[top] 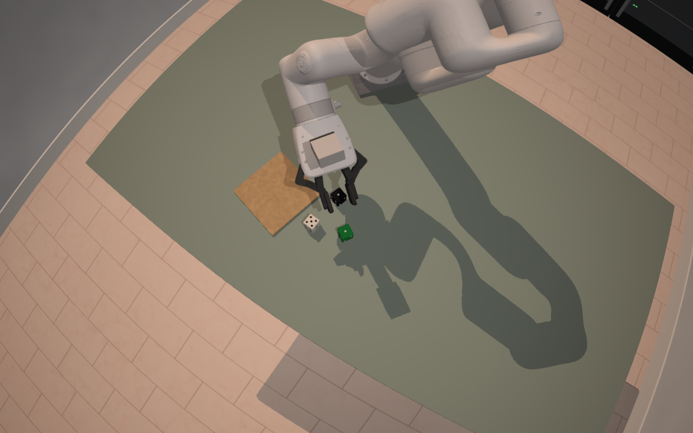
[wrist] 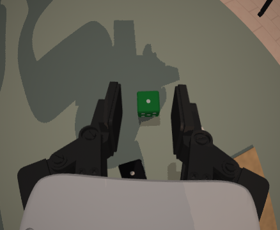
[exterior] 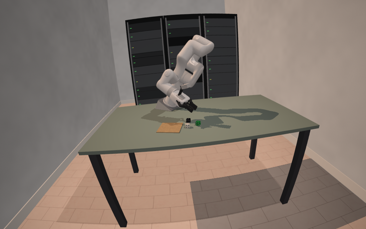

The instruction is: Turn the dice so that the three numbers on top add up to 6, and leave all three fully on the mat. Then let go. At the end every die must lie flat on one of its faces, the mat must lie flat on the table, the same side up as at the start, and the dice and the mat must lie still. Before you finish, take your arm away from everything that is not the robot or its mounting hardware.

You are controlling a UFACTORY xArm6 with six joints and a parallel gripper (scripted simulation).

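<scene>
Now: the green die 20 mm ahead of my hand, 30 mm to the left of it and 100 mm below it. The rest, counted from my hand: white die (50 mm ahead, 30 mm to the right, 100 mm below); then black die (30 mm behind, 30 mm to the right, 100 mm below); then brown mat (40 mm ahead, 140 mm to the right, 110 mm below).
</scene>
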